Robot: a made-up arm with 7 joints. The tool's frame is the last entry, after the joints. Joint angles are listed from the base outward.
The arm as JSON. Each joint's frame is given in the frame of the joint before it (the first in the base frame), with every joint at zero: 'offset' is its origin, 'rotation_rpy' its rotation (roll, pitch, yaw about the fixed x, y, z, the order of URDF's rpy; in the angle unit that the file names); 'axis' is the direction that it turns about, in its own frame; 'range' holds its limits. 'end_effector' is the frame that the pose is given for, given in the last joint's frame.
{
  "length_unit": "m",
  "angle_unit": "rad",
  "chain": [
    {
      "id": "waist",
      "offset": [
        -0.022,
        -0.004,
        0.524
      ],
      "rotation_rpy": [
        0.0,
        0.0,
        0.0
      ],
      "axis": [
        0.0,
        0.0,
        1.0
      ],
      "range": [
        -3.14,
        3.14
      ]
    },
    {
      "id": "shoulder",
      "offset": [
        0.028,
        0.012,
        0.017
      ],
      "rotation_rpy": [
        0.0,
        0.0,
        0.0
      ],
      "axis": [
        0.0,
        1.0,
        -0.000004
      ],
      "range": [
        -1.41,
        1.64
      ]
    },
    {
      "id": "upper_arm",
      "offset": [
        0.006,
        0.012,
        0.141
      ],
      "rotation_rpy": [
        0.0,
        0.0,
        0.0
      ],
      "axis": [
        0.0,
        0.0,
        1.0
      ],
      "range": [
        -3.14,
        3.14
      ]
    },
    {
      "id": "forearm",
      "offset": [
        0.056,
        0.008,
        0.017
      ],
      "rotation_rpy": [
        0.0,
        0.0,
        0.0
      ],
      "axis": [
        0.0,
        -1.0,
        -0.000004
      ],
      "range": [
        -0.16,
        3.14
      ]
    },
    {
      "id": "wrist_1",
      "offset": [
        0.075,
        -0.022,
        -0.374
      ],
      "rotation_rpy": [
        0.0,
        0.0,
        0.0
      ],
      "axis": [
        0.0,
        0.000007,
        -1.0
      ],
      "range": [
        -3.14,
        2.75
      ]
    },
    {
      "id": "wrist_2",
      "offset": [
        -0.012,
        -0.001,
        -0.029
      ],
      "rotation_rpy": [
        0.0,
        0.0,
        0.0
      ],
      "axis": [
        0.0,
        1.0,
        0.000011
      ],
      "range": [
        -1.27,
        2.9
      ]
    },
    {
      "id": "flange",
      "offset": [
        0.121,
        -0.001,
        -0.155
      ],
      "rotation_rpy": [
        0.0,
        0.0,
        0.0
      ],
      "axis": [
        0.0,
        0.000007,
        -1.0
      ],
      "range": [
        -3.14,
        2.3
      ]
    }
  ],
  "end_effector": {
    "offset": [
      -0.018,
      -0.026,
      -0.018
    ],
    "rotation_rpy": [
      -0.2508,
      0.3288,
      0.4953
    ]
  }
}
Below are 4 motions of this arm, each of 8 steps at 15 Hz.
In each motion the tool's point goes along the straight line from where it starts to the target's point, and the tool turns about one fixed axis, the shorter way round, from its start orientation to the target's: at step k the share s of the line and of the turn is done. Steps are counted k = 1, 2, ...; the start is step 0. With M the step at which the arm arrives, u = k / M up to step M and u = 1 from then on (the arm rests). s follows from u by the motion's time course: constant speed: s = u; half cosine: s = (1 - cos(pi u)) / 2; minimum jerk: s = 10 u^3 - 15 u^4 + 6 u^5.
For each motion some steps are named. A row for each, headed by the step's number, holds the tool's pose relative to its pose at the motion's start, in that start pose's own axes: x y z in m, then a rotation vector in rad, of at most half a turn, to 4 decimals.
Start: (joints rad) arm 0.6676 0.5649 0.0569 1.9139 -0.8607 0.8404 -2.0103
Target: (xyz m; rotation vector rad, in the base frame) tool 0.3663 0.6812 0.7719 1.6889 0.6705 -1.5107
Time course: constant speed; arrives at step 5
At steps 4, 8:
4: -0.1607 -0.1581 0.1858 -0.3239 0.5084 -0.0108
8: -0.2009 -0.1976 0.2322 -0.4048 0.6355 -0.0135

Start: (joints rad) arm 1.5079 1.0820 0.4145 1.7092 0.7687 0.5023 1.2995
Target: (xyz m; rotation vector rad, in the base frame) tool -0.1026 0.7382 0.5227 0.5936 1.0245 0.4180
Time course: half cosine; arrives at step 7
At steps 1, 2, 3, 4, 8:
1: -0.0082 0.0075 0.0176 0.0226 -0.0019 0.0158
2: -0.0313 0.0286 0.0669 0.0859 -0.0071 0.0599
3: -0.0646 0.0590 0.1381 0.1774 -0.0147 0.1237
4: -0.1015 0.0928 0.2172 0.2790 -0.0231 0.1945
8: -0.1661 0.1518 0.3553 0.4565 -0.0378 0.3182

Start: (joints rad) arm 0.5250 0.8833 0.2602 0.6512 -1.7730 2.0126 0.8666
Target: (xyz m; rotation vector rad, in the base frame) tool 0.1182 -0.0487 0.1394 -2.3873 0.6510 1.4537
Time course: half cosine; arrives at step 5
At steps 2, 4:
2: -0.0168 0.0433 0.0179 0.0440 -0.0257 0.0529
4: -0.0440 0.1132 0.0468 0.1152 -0.0672 0.1386

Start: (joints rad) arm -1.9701 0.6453 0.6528 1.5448 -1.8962 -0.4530 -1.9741
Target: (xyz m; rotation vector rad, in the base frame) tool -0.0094 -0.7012 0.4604 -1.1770 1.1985 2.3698
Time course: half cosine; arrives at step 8
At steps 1, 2, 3, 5, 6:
1: 0.0062 0.0063 0.0087 0.0179 -0.0152 -0.0005
2: 0.0239 0.0243 0.0336 0.0689 -0.0587 -0.0021
3: 0.0505 0.0511 0.0708 0.1452 -0.1237 -0.0044
5: 0.1130 0.1145 0.1585 0.3253 -0.2770 -0.0098
6: 0.1395 0.1414 0.1957 0.4016 -0.3420 -0.0120

